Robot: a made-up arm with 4 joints. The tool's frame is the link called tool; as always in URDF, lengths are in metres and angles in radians.
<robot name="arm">
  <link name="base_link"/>
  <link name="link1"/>
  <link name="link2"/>
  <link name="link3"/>
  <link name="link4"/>
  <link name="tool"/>
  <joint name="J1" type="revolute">
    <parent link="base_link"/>
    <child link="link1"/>
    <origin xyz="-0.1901 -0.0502 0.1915"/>
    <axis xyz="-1 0 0"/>
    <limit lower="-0.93" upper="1.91" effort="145" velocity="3"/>
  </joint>
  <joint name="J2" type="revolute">
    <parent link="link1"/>
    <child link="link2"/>
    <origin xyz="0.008 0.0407 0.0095"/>
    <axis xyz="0 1 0"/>
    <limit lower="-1.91" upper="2" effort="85" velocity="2.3"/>
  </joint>
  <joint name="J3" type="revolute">
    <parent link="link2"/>
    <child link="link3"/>
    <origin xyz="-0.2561 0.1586 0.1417"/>
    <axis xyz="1 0 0"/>
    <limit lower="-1.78" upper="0.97" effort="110" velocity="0.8"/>
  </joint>
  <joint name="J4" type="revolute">
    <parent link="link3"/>
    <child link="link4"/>
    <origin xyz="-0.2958 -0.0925 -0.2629"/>
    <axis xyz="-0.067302 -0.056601 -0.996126"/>
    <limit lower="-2.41" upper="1.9" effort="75" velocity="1.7"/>
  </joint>
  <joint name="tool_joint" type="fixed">
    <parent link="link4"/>
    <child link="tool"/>
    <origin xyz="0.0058 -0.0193 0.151" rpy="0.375 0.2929 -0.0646"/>
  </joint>
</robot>
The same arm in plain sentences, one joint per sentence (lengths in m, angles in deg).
The arm has four revolute joints in a row. What follows holds with every joint at zero, and every direction is one of the base frame's. The first joint is mounted 0.1901 m along -x and 0.0502 m along -y and 0.1915 m along +z from the base frame's origin and turns about -x, from -53.29 to 109.43 deg. The second joint is mounted 0.008 m along +x and 0.0407 m along +y and 0.0095 m along +z from the first joint and turns about +y, from -109.43 to 114.59 deg. The third joint is mounted 0.2561 m along -x and 0.1586 m along +y and 0.1417 m along +z from the second joint and turns about +x, from -101.99 to 55.58 deg. The fourth joint is mounted 0.2958 m along -x and 0.0925 m along -y and 0.2629 m along -z from the third joint and turns about the direction (-0.067302, -0.056601, -0.996126), from -138.08 to 108.86 deg. The tool frame, which is the frame that the pose is given for, is mounted 0.0058 m along +x and 0.0193 m along -y and 0.151 m along +z from the fourth joint; its axes are the base frame's turned by roll 21.49, pitch 16.78 and yaw -3.7 deg (as in URDF: about the fixed x, then y, then z).
